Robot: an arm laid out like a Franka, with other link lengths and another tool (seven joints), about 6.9 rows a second.
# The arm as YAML. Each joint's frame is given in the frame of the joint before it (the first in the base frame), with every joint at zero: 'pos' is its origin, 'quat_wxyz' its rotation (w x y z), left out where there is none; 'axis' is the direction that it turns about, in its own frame. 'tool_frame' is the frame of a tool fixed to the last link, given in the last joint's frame.
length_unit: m
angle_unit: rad
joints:
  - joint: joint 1
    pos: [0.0, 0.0, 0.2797]
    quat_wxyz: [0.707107, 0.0, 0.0, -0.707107]
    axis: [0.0, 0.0, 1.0]
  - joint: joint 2
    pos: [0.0, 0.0, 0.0]
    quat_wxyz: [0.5, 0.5, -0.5, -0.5]
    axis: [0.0, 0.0, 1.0]
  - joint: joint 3
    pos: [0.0, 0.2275, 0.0]
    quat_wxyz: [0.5, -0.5, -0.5, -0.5]
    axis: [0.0, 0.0, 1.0]
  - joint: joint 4
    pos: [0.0, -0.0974, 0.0]
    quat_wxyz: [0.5, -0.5, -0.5, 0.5]
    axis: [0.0, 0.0, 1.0]
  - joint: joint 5
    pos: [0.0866, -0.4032, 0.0]
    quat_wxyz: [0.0, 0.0, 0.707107, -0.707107]
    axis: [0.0, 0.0, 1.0]
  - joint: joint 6
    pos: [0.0, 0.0, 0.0]
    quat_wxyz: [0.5, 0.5, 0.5, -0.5]
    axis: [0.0, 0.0, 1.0]
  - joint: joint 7
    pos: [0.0, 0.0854, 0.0]
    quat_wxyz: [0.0, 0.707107, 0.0, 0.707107]
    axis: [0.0, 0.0, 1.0]
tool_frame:
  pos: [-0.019, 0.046, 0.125]
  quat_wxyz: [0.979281, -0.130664, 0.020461, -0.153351]
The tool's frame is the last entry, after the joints.
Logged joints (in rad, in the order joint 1, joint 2, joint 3, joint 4, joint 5, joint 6, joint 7), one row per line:
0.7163 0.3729 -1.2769 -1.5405 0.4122 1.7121 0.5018
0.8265 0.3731 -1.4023 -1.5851 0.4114 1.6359 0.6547
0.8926 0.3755 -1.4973 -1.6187 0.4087 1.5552 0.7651
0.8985 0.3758 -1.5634 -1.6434 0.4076 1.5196 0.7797
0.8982 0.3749 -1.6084 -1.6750 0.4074 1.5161 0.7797
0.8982 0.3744 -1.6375 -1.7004 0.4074 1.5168 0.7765
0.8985 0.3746 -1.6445 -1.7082 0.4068 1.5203 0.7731
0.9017 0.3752 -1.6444 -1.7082 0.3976 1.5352 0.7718
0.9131 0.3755 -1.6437 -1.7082 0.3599 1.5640 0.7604
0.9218 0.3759 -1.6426 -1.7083 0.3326 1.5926 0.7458
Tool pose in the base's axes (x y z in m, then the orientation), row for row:
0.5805 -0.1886 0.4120 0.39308 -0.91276 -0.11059 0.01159
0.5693 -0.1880 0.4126 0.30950 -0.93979 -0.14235 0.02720
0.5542 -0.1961 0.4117 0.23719 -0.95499 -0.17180 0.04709
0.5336 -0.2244 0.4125 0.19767 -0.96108 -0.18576 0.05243
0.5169 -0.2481 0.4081 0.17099 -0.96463 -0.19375 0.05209
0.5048 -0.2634 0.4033 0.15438 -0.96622 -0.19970 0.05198
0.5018 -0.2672 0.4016 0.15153 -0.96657 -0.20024 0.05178
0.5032 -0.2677 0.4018 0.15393 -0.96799 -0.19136 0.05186
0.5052 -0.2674 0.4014 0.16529 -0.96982 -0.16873 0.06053
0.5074 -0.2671 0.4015 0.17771 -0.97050 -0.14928 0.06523
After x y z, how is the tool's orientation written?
As a quaternion, x y z w.
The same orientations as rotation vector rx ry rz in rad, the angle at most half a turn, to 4 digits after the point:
1.2259 -2.8465 -0.3449
0.9558 -2.9024 -0.4396
0.7236 -2.9135 -0.5241
0.6011 -2.9225 -0.5649
0.5201 -2.9339 -0.5893
0.4696 -2.9390 -0.6074
0.4610 -2.9404 -0.6091
0.4682 -2.9445 -0.5821
0.5002 -2.9347 -0.5106
0.5362 -2.9285 -0.4504

